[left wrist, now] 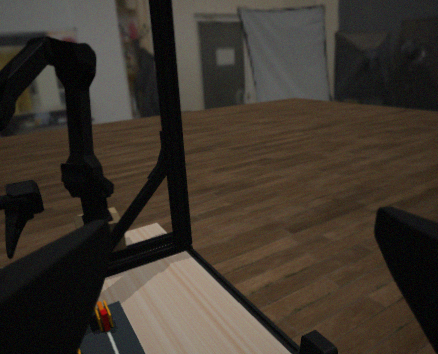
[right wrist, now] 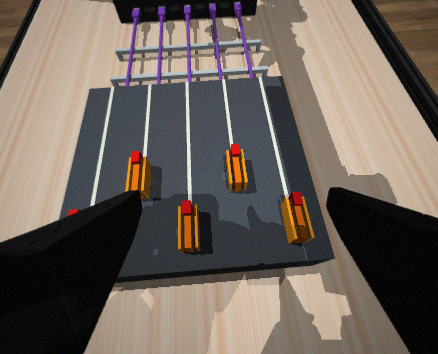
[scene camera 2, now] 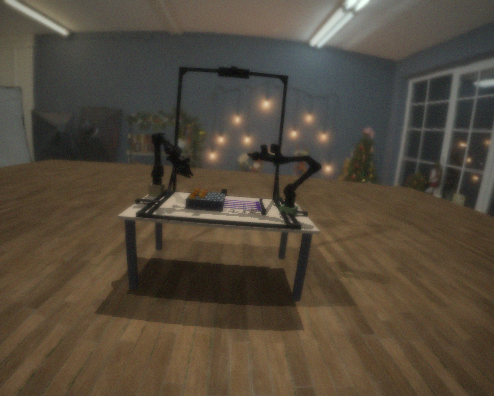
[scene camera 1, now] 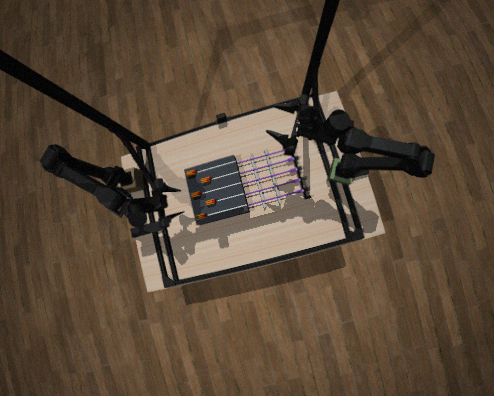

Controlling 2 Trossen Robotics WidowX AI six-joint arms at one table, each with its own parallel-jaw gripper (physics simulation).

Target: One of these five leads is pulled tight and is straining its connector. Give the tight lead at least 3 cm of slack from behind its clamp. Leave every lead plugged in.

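Frame: origin at the left arm's base, x ahead, y left, z up, level; centimetres.
Where they show: left gripper, fingertip midpoint: [left wrist: 242, 226] [scene camera 2: 250, 154] [scene camera 1: 269, 118]; right gripper, fingertip midpoint: [right wrist: 234, 198] [scene camera 2: 191, 176] [scene camera 1: 182, 201]; left arm's base, origin of the base link: [scene camera 2: 289, 206] [scene camera 1: 343, 170]; right arm's base, origin of the base link: [left wrist: 97, 218] [scene camera 2: 156, 184] [scene camera 1: 126, 179].
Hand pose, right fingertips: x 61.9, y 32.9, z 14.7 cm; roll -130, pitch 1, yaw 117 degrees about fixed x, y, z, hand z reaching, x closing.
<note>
Each offset is from my right fingertips to the top centre of the thing. "spot": to the spot under its first point. Level surfaces: height alone.
A dark board @[dz -13.8 cm] [scene camera 1: 225, 204] [right wrist: 165, 115] carries five orange clamps with red tops, such as the middle one @[dy -4.2, dx +0.0, dz -11.4 cm] [scene camera 1: 196, 194] [right wrist: 188, 227]. White lines run from the clamps to the board's edge. Purple leads @[spot: dy -19.8, dx -26.6, dz -17.7 cm] [right wrist: 189, 62] run on over two grey rails into a black connector strip [scene camera 1: 306, 193] [right wrist: 124, 11]; all five look plugged in. I cannot tell which lead is tight. My right gripper [scene camera 1: 182, 201] [right wrist: 234, 198] is open and empty above the board's clamp end. My left gripper [scene camera 1: 271, 118] [left wrist: 242, 226] is open and empty, raised near the connector side. One clamp is partly behind a right finger.
A black frame [scene camera 1: 260, 261] edges the table, with uprights at both sides, one of them [left wrist: 172, 150] close in the left wrist view. A green block [scene camera 1: 340, 172] is at the left arm's base. A small black block [scene camera 1: 221, 119] sits on the far rail.
</note>
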